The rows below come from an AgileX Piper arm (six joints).
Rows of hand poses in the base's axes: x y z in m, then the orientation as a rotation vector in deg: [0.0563 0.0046 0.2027 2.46 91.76 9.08]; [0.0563 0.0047 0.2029 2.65 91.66 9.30]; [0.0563 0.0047 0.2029 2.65 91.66 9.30]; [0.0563 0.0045 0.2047 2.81 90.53 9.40]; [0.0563 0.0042 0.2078 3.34 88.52 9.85]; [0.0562 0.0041 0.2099 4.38 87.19 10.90]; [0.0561 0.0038 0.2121 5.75 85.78 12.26]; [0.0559 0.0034 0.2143 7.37 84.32 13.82]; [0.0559 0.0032 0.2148 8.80 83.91 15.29]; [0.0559 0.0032 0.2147 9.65 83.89 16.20]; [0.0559 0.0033 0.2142 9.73 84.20 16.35]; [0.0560 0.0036 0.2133 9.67 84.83 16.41]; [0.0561 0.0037 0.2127 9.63 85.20 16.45]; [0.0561 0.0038 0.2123 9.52 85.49 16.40]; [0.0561 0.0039 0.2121 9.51 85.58 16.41]
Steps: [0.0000 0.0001 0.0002 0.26 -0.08 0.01]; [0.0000 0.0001 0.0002 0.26 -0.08 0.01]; [0.0000 -0.0001 0.0020 0.49 -1.19 -0.09]; [0.0000 -0.0004 0.0051 1.22 -3.14 -0.26]; [-0.0001 -0.0005 0.0072 2.64 -4.36 -0.34]; [-0.0002 -0.0008 0.0094 4.47 -5.60 -0.44]; [-0.0004 -0.0012 0.0116 6.61 -6.84 -0.58]; [-0.0004 -0.0014 0.0121 8.50 -7.04 -0.59]; [-0.0004 -0.0014 0.0120 9.63 -6.93 -0.57]; [-0.0004 -0.0013 0.0115 9.76 -6.61 -0.51]; [-0.0003 -0.0010 0.0106 9.71 -5.99 -0.40]; [-0.0002 -0.0009 0.0100 9.68 -5.62 -0.32]; [-0.0002 -0.0008 0.0096 9.55 -5.35 -0.27]; [-0.0002 -0.0007 0.0094 9.55 -5.26 -0.25]
